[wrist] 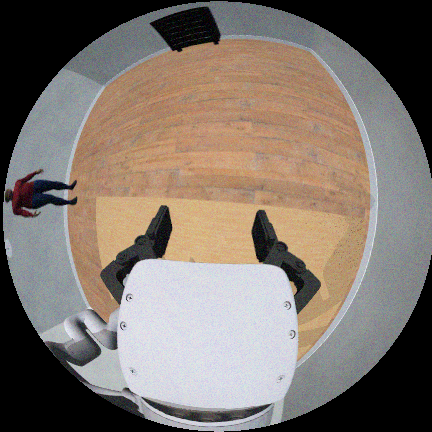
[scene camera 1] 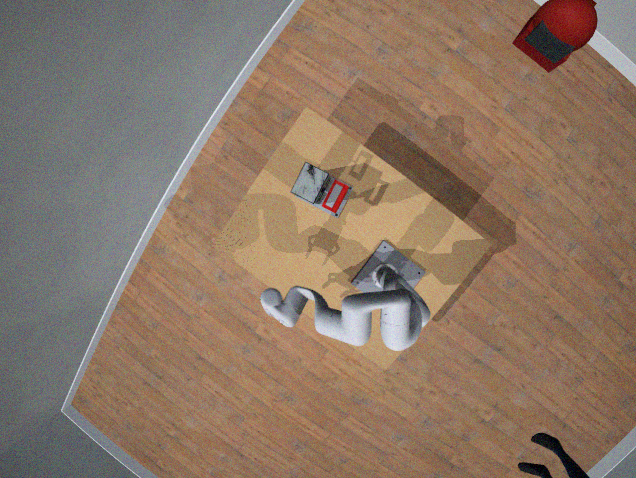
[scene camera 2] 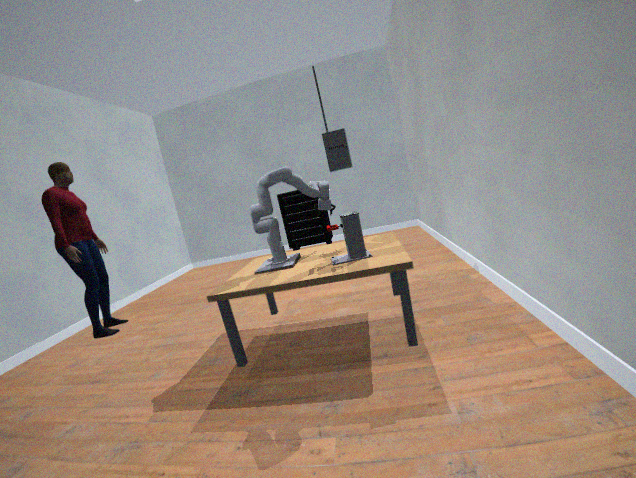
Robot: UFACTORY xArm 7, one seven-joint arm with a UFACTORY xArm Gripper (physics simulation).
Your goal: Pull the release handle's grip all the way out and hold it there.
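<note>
The release handle's red rectangular grip stands out from the side of the upright grey post, on a grey base plate. How far it is pulled out is hard to tell. My gripper is open and empty, pointing down over the table, near the edge that shows lower left in scene camera 1. It is well to the side of the grip and apart from it. The arm hides the fingers in scene camera 1. The grip does not show in the wrist view.
My arm's base plate is bolted to the same table. A person in a red top stands off to the side. A black drawer cabinet and a hanging grey box are beyond the table.
</note>
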